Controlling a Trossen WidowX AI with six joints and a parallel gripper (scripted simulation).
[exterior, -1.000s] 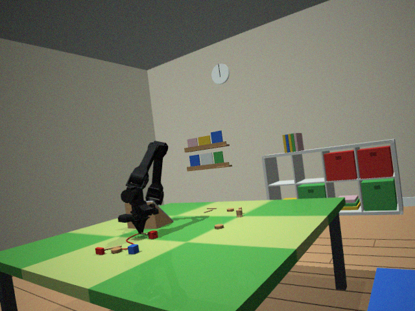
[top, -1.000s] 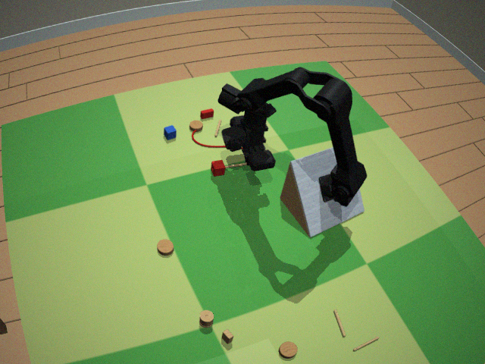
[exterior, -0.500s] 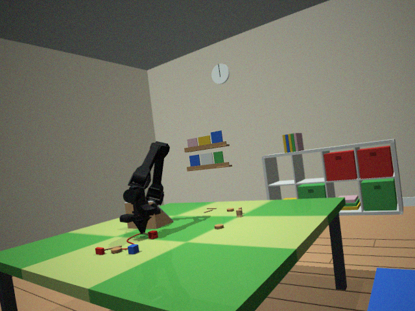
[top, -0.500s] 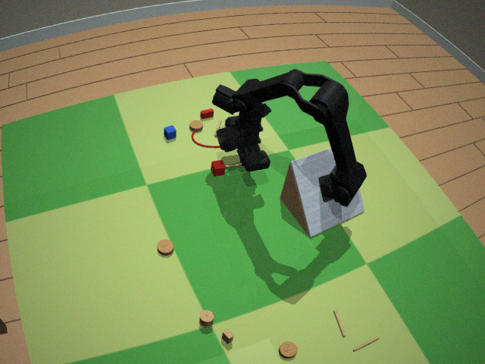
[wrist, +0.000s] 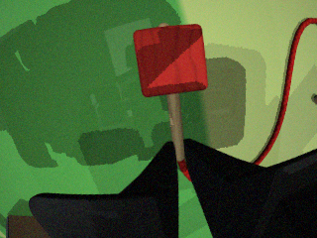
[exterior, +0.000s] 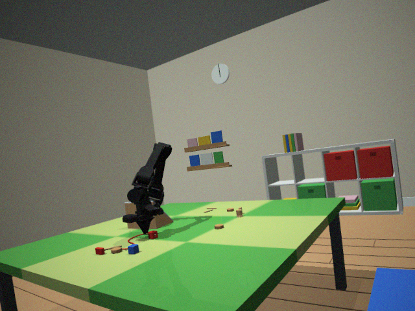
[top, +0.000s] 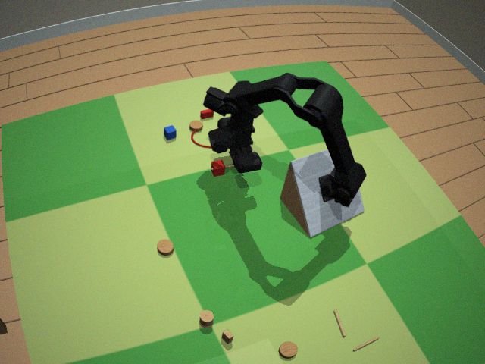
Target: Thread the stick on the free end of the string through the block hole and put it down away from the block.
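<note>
The thin wooden stick lies 1 cm ahead of my gripper tip. Also, from my gripper tip: blue block: 19 cm to the right, 12 cm ahead; then round wooden button: 20 cm to the right, 3 cm ahead, 1 cm below; then red block: 5 cm ahead, 1 cm to the right.
</note>
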